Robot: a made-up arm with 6 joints.
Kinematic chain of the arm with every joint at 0, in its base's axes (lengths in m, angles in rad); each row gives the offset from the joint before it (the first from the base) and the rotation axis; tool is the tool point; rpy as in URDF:
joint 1: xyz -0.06 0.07 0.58 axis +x
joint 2: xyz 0 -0.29 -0.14 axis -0.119 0.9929 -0.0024
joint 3: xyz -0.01 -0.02 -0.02 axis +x
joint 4: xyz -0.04 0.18 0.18 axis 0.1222 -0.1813 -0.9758
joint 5: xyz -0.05 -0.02 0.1 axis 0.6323 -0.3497 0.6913
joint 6: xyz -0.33 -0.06 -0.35 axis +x
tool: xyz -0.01 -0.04 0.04 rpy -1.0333 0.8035 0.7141
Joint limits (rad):
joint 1: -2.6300..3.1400
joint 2: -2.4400..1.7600
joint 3: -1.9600..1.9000
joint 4: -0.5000..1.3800
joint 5: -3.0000..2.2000
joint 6: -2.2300..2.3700
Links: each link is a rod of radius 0.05 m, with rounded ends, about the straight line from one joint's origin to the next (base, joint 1, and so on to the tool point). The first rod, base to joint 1, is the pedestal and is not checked.
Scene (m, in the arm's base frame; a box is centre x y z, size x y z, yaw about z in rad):
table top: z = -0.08
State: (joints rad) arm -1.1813 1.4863 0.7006 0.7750 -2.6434 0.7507
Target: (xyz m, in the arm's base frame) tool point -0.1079 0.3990 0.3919
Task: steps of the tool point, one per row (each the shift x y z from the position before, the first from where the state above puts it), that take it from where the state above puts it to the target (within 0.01 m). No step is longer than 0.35 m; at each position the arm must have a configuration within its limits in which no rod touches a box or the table.
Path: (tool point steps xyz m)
1: -0.2245 0.2582 -0.0240
2: -0.3090 0.0987 0.0304

